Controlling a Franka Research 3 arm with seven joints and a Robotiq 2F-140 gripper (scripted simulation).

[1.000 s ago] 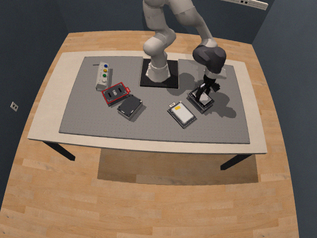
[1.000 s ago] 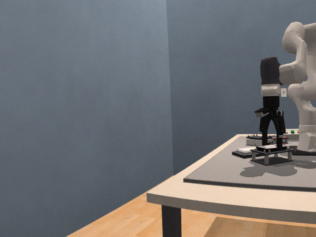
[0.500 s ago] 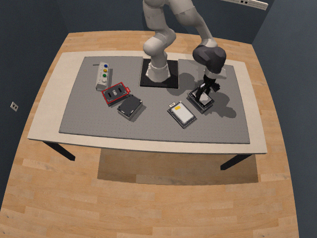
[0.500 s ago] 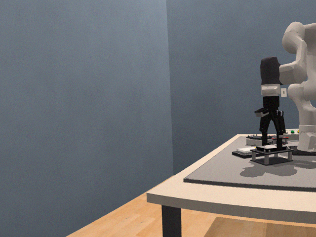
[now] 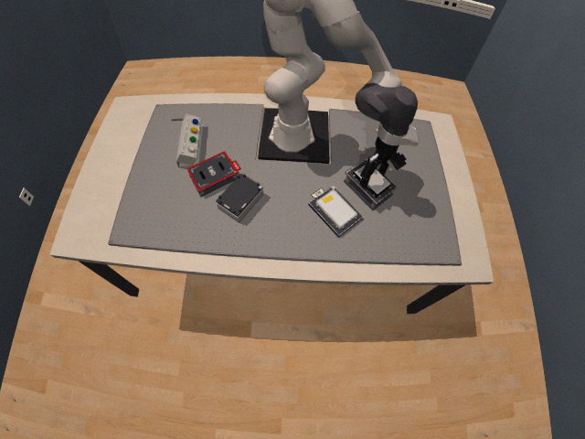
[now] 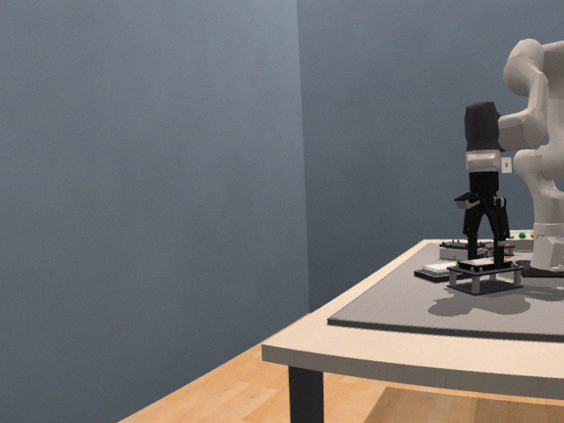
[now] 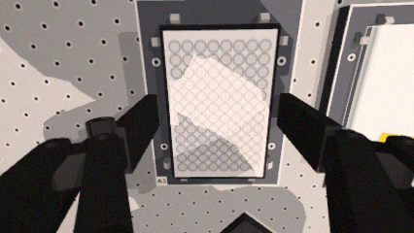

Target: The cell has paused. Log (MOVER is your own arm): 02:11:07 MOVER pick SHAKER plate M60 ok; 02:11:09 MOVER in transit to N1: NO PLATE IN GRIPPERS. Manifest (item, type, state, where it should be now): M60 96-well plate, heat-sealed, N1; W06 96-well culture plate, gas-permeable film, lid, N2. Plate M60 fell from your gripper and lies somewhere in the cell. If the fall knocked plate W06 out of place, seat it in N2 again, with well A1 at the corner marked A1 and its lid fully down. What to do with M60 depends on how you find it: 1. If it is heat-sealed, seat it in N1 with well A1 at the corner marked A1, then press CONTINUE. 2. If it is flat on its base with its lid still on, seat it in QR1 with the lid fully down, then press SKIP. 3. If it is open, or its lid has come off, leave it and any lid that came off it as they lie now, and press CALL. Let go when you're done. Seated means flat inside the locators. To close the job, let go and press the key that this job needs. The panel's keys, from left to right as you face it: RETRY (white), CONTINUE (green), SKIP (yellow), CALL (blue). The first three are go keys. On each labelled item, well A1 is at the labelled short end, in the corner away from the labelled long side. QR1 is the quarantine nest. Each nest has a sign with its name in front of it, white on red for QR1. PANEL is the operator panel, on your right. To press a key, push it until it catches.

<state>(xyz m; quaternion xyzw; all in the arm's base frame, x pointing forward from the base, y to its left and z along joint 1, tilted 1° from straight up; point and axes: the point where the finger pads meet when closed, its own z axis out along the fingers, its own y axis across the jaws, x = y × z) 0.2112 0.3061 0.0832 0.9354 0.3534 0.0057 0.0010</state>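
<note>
The plate M60 lies 20 mm below my hand. The rest, counted from my hand: plate W06 (110 mm ahead, 130 mm to the right, 50 mm below); shaker block (120 mm ahead, 480 mm to the right, 30 mm below); A1 mark (90 mm behind, 10 mm to the right, 30 mm below).
</note>
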